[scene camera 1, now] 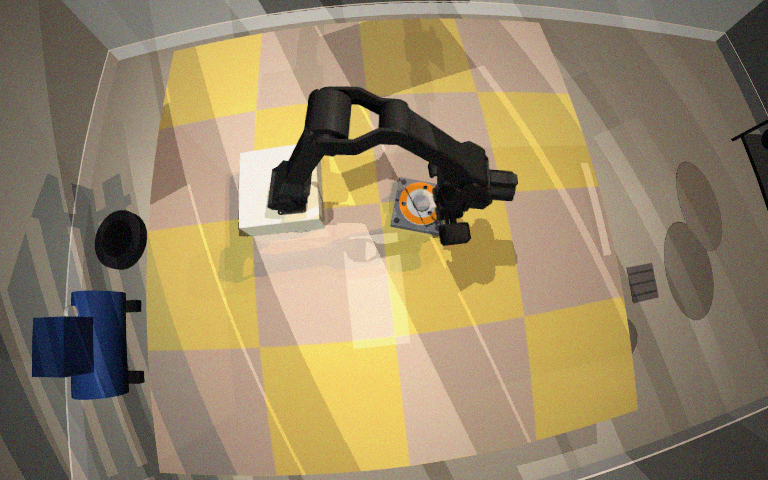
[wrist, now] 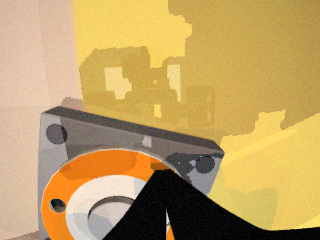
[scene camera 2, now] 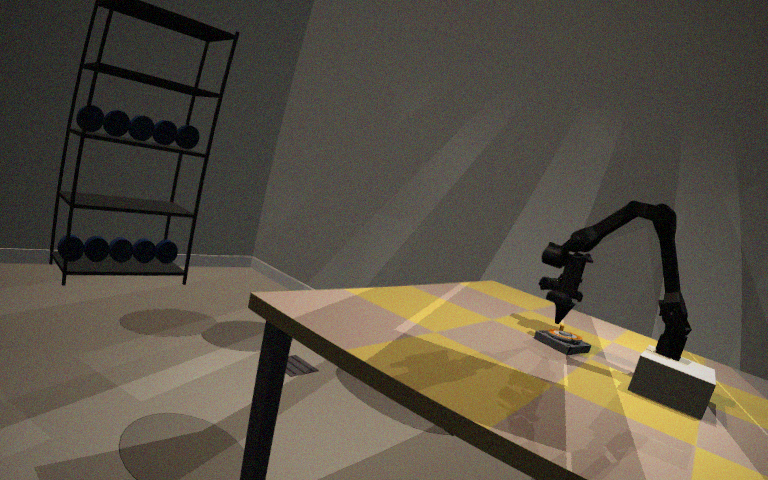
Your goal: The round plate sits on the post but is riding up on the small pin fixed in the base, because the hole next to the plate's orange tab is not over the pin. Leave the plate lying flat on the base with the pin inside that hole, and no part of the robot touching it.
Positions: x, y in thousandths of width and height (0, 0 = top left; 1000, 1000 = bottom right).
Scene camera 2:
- my gripper: 725, 674
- grey square base: 738, 724
